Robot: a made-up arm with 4 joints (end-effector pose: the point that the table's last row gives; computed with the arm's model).
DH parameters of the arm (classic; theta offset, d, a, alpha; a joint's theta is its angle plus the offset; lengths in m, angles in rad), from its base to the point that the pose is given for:
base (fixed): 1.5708 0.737 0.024 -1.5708
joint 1: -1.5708 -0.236 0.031 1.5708
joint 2: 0 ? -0.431 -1.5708
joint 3: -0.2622 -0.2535 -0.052 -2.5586
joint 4: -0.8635 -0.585 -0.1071 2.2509
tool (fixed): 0.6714 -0.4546 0 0
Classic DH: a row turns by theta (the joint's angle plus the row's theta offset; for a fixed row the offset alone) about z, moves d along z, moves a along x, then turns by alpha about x.
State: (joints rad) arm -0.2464 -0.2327 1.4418 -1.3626
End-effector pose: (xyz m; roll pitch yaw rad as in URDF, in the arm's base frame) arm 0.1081 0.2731 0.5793 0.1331 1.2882 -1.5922
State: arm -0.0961 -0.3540 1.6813 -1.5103
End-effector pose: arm 0.0164 0.2689 0.4708 -0.0116 0.8145 -1.5223
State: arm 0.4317 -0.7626 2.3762 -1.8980
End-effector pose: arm -0.2826 -0.0359 0.4481 -0.8879 -0.2619 -1.0135
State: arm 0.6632 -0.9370 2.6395 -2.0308
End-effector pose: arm -0.3482 -0.1092 0.6040 -1.4678 -0.3507 -0.6694
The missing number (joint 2, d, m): 0.047
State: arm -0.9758 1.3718 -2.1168 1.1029
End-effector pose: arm 0.8151 0.1848 1.1470 -3.0908 0.6654 -1.0763
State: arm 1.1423 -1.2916 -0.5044 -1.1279
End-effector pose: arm -0.0505 -0.1497 1.0487 -1.6143 1.2290 1.4362
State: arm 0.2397 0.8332 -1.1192 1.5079
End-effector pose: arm 0.9392 0.1442 0.2541 2.1248 -0.8326 -1.4036
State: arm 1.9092 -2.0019 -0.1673 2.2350
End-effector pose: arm -0.5470 0.4075 0.5972 -0.9307 -0.8688 -1.5706
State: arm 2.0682 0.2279 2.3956 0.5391
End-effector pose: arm 0.4398 0.0030 0.5542 1.0606 -0.3718 -1.2600
